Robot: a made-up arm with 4 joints. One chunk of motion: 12 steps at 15 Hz.
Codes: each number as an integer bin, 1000 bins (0 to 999) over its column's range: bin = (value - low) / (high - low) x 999, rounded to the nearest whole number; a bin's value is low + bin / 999 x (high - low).
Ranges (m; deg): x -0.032..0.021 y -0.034..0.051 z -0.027..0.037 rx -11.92..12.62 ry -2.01..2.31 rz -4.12..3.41
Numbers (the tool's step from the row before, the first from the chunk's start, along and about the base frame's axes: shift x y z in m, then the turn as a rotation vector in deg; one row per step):
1: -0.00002 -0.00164 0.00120 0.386 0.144 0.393
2: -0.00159 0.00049 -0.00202 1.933 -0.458 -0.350
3: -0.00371 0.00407 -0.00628 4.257 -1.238 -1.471
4: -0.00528 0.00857 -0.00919 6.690 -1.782 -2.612
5: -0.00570 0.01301 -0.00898 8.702 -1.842 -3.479
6: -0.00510 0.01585 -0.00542 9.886 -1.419 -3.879
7: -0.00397 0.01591 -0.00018 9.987 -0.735 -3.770
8: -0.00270 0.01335 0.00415 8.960 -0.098 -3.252
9: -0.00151 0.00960 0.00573 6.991 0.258 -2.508
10: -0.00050 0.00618 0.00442 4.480 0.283 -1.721
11: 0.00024 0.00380 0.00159 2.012 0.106 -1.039
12: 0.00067 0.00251 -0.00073 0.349 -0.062 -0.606
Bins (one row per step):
1: 603 380 440 501 498 599
2: 573 405 390 564 359 500
3: 533 447 323 659 179 351
4: 504 500 278 758 53 200
5: 496 553 281 840 39 85
6: 507 586 337 888 137 32
7: 528 587 419 892 295 46
8: 552 557 486 850 442 115
9: 575 512 511 770 524 214
10: 594 472 490 668 530 318
11: 608 444 446 567 489 409
12: 616 429 410 499 450 466

